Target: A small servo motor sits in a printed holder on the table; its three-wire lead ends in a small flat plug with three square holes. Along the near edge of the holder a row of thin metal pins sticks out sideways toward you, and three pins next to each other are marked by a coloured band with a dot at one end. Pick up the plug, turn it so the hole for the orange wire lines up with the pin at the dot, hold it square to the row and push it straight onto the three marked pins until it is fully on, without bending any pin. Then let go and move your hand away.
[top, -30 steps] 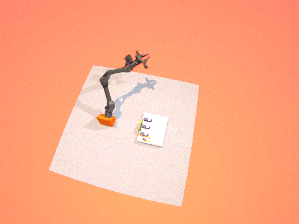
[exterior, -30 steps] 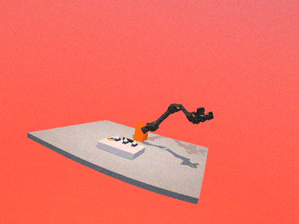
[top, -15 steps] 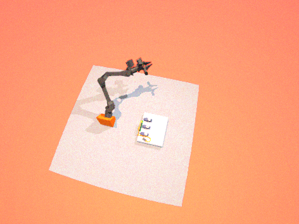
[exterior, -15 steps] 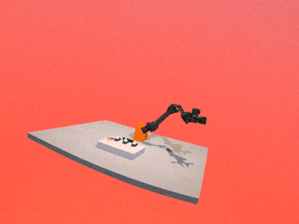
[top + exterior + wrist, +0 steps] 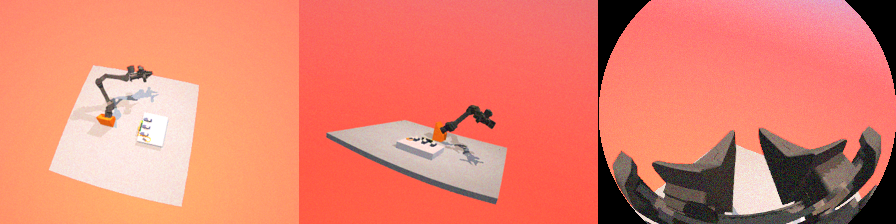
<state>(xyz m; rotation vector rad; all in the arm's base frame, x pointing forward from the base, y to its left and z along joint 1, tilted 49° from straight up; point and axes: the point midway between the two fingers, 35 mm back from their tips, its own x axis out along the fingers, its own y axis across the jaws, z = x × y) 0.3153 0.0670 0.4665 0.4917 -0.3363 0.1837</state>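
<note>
My gripper tip is now 43 cm to the left of the dark servo, 28 cm above it and 1 cm short of it.
</note>
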